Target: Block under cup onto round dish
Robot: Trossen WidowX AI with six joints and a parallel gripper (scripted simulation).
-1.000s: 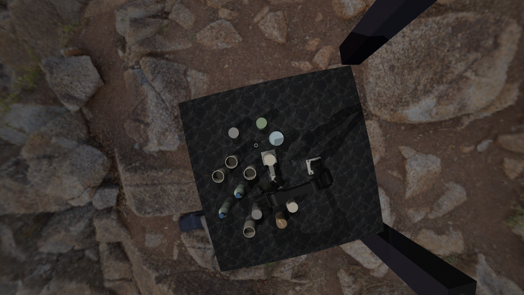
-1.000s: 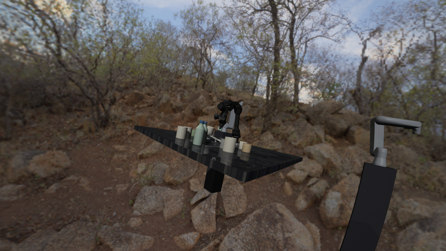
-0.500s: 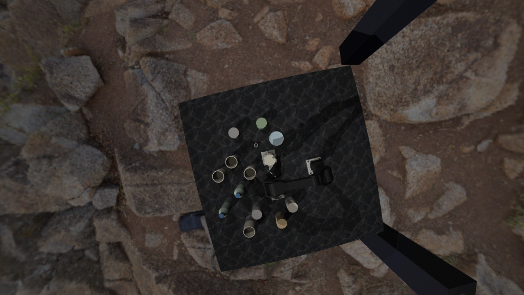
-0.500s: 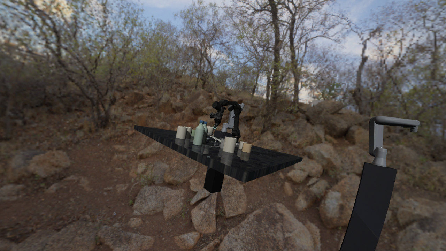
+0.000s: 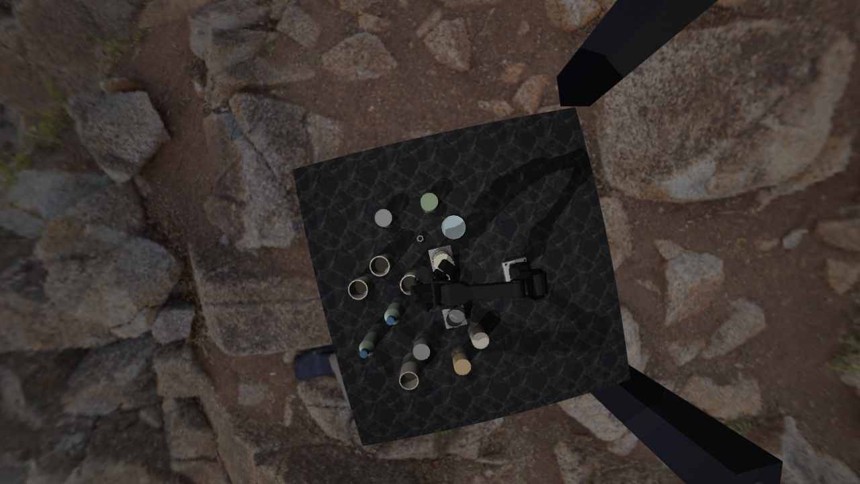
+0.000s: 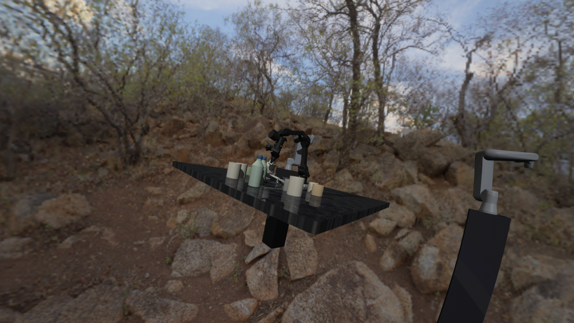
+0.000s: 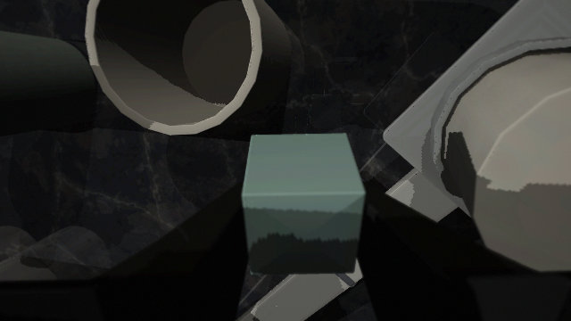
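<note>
Right now the cream cup is 50 mm behind my gripper tip, 90 mm to the right of it and 20 mm below it. Also, from my gripper tip: pale green block (10 mm above); then balance beam (70 mm behind, 40 mm to the left, 100 mm below); then ring (30 mm ahead, 170 mm to the right, 130 mm below).
</note>
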